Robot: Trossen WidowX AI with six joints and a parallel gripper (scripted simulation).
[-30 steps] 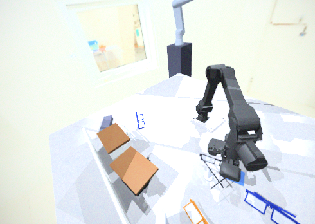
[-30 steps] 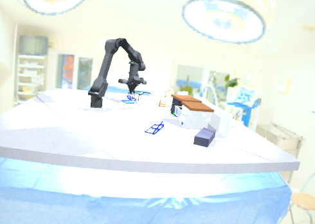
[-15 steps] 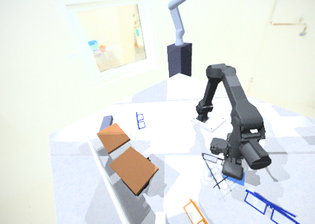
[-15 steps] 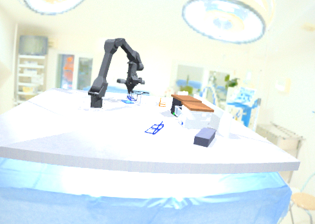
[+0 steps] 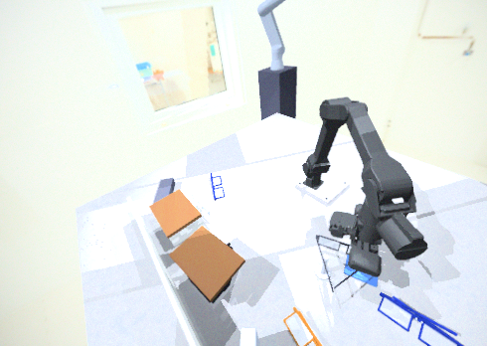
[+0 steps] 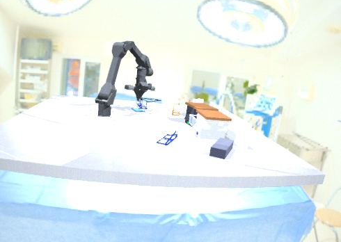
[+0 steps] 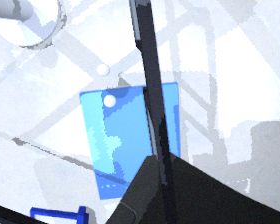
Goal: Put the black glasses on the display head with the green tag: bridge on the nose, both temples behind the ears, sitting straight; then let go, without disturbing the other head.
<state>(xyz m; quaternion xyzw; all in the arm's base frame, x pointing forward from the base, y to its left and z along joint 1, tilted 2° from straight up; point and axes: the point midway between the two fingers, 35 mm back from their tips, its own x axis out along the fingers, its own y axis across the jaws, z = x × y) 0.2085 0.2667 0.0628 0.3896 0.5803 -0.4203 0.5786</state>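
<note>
My gripper tip is 2 cm to the right of the blue card and 6 cm above it. The rest, counted from my gripper tip: white stand: 8 cm ahead, 5 cm to the right, 3 cm below; then long white rail: 41 cm ahead, 39 cm to the right; then brown-topped head: 26 cm ahead, 49 cm to the right.
</note>
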